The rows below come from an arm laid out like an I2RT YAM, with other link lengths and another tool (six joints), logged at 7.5 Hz.
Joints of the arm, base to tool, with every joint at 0 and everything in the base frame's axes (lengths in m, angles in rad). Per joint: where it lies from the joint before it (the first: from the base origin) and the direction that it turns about. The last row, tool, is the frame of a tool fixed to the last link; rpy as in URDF.
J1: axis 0 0 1 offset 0.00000 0.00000 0.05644
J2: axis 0 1 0 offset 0.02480 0.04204 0.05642
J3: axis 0 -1 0 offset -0.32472 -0.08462 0.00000
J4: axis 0 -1 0 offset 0.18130 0.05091 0.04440
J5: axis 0 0 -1 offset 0.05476 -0.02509 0.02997
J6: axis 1 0 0 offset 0.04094 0.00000 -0.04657
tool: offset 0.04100 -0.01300 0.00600 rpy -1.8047 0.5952 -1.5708
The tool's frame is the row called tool.
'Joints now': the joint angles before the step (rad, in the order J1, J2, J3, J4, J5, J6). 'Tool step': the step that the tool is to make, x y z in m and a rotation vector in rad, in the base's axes. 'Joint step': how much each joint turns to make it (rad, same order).
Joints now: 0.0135 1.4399 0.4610 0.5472 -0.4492 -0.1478
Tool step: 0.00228 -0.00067 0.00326 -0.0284 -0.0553 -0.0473
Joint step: 0.0222 0.0000 -0.0195 0.0741 0.0756 0.0000
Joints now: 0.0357 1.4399 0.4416 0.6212 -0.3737 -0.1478
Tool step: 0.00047 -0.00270 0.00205 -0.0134 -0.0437 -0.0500
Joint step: 0.0095 0.0000 -0.0237 0.0691 0.0611 0.0068
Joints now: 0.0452 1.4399 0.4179 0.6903 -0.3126 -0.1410
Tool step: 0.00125 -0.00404 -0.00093 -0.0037 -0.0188 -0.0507
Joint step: 0.0004 0.0102 -0.0190 0.0514 0.0499 0.0123
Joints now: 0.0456 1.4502 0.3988 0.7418 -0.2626 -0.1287
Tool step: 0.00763 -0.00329 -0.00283 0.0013 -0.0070 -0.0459
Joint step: 0.0004 0.0381 -0.0030 0.0518 0.0439 0.0152
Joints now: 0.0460 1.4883 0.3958 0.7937 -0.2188 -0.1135
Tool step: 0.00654 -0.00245 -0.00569 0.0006 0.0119 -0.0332
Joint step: -0.0004 0.0397 -0.0027 0.0328 0.0309 0.0111
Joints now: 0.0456 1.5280 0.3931 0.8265 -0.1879 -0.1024
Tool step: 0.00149 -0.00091 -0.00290 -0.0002 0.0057 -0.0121
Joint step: 0.0000 0.0145 -0.0061 0.0155 0.0115 0.0038
